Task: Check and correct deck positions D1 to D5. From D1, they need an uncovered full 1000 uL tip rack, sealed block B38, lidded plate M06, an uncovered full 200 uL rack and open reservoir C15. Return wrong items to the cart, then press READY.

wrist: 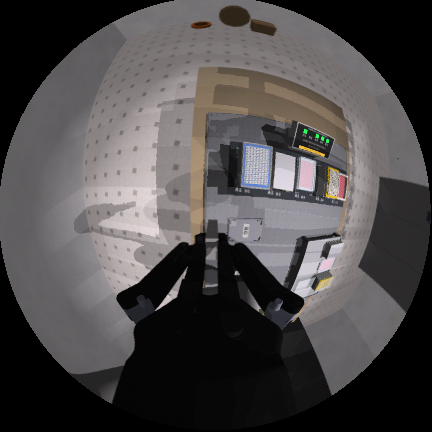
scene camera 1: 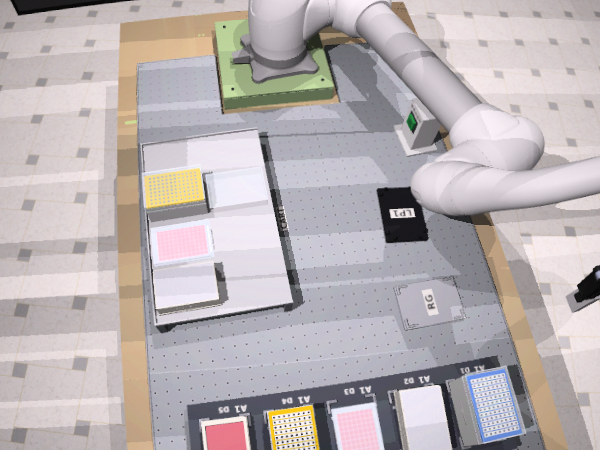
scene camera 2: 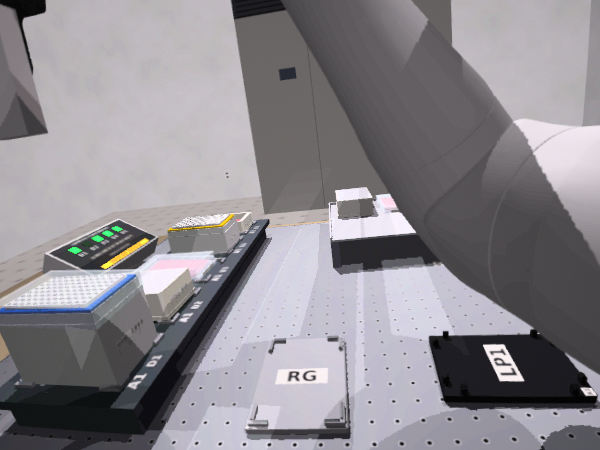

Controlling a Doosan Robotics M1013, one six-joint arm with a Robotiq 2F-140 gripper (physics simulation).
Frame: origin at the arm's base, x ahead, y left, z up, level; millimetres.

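Seen in the pictures: gripper, fingertip midpoint: (wrist: pixel 212 227) (scene camera 1: pixel 572 303) (scene camera 2: pixel 17 137); arm's base, link origin: (scene camera 1: pixel 278 55).
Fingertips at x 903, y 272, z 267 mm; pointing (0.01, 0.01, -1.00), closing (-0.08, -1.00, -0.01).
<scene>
Pixels of each thing's middle, then the offset from my fingertips to it.
- blue-rimmed tip rack, body centre: (scene camera 2: pixel 70 296) (scene camera 1: pixel 493 404) (wrist: pixel 255 165) 113 mm ahead, 130 mm right, 167 mm down
- yellow-rimmed rack, body centre: (scene camera 1: pixel 294 443) (scene camera 2: pixel 204 234) (wrist: pixel 328 182) 68 mm ahead, 499 mm right, 223 mm down
- red-filled reservoir, body centre: (scene camera 2: pixel 224 224) (wrist: pixel 340 186) 53 mm ahead, 622 mm right, 240 mm down
- cart, body centre: (scene camera 1: pixel 211 223) (scene camera 2: pixel 426 221) (wrist: pixel 311 270) 436 mm back, 551 mm right, 272 mm down
- yellow rack, body centre: (scene camera 1: pixel 173 188) (wrist: pixel 323 282) 494 mm back, 614 mm right, 187 mm down
- clear lid-like piece, body centre: (scene camera 1: pixel 236 189) (wrist: pixel 303 283) 484 mm back, 480 mm right, 233 mm down
- Empty nest RG, body centre: (scene camera 2: pixel 302 376) (scene camera 1: pixel 429 302) (wrist: pixel 245 230) 136 mm back, 121 mm right, 298 mm down
- post with a green button, body centre: (scene camera 1: pixel 421 123) 569 mm back, 19 mm left, 240 mm down
My gripper (wrist: pixel 212 227) is shut and empty, off the table's side beyond RG. At D1 stands a blue-rimmed tip rack (scene camera 1: pixel 495 405) (scene camera 2: pixel 70 291) (wrist: pixel 257 166); a faint clear edge surrounds its top in scene camera 2. D2 holds a white block (scene camera 1: pixel 425 415) (scene camera 2: pixel 167 290) (wrist: pixel 284 171), D3 a pink plate (scene camera 1: pixel 357 427) (wrist: pixel 306 174) under a clear lid, D4 a yellow-rimmed rack (scene camera 1: pixel 293 430) (wrist: pixel 333 183), D5 a red-filled reservoir (scene camera 1: pixel 226 437) (wrist: pixel 342 186). The cart (scene camera 1: pixel 245 255) bears a yellow rack (scene camera 1: pixel 174 187), a clear lid-like piece (scene camera 1: pixel 237 187), a pink plate (scene camera 1: pixel 181 242) and a white block (scene camera 1: pixel 185 285). Item codes are unreadable.
Empty nest RG (scene camera 1: pixel 407 315) (scene camera 2: pixel 300 405) and black LP1 (scene camera 1: pixel 400 232) (scene camera 2: pixel 465 367) lie between cart and deck. A post with a green button (scene camera 1: pixel 411 121) stands near the arm. The status panel (scene camera 2: pixel 135 229) (wrist: pixel 298 131) shows green lights for D1, D3, D4, D5; D2's is dark.
</scene>
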